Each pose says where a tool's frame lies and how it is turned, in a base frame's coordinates. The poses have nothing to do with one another.
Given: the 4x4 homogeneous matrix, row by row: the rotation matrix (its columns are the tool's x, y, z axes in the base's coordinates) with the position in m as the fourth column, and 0 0 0 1 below. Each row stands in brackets.
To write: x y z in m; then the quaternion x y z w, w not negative. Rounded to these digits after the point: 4 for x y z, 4 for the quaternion.
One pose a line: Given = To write
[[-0.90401, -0.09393, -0.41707, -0.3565], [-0.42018, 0.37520, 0.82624, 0.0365], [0.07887, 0.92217, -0.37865, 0.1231], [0, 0, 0, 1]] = -0.3565, 0.0365, 0.1231, 0.1577, -0.8151, -0.5362, 0.1521
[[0.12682, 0.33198, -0.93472, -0.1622], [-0.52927, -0.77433, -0.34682, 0.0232], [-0.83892, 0.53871, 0.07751, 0.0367], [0, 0, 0, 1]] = -0.1622, 0.0232, 0.0367, 0.6752, -0.0730, -0.6567, 0.3279
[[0.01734, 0.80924, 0.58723, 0.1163], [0.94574, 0.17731, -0.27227, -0.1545], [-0.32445, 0.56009, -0.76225, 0.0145], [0, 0, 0, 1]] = 0.1163, -0.1545, 0.0145, 0.6329, 0.6932, 0.1038, 0.3288
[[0.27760, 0.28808, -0.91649, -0.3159], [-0.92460, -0.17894, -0.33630, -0.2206], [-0.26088, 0.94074, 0.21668, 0.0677], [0, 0, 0, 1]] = -0.3159, -0.2206, 0.0677, 0.5567, -0.2858, -0.5287, 0.5734
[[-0.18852, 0.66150, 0.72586, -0.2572], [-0.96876, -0.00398, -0.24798, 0.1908], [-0.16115, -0.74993, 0.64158, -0.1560], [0, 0, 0, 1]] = -0.2572, 0.1908, -0.1560, -0.2085, 0.3684, -0.6771, 0.6019
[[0.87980, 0.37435, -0.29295, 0.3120], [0.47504, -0.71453, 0.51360, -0.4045], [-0.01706, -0.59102, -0.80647, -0.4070], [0, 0, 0, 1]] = 0.3120, -0.4045, -0.4070, -0.9221, -0.2303, 0.0841, 0.2995
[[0.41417, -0.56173, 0.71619, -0.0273], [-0.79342, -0.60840, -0.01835, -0.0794], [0.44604, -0.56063, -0.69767, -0.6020], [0, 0, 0, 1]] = -0.0273, -0.0794, -0.6020, -0.8247, 0.4108, -0.3523, 0.1644
